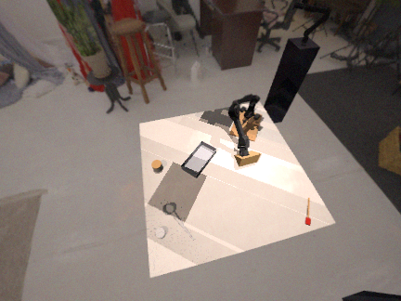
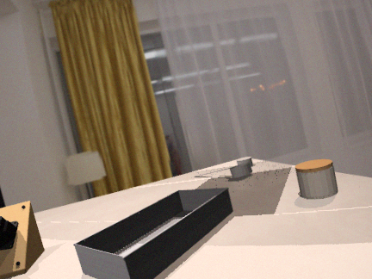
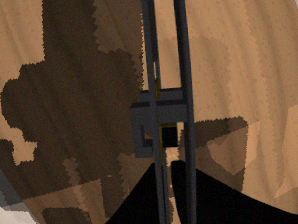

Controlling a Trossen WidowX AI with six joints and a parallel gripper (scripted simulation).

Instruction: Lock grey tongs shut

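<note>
My gripper tip is now 6 cm above the wooden board. Also, from my gripper tip: roasting tin: 53 cm ahead, 31 cm to the left, 4 cm below; then lid: 89 cm ahead, 31 cm to the left, 4 cm below; then red-handled tool: 14 cm behind, 91 cm to the left, 7 cm below.
</note>
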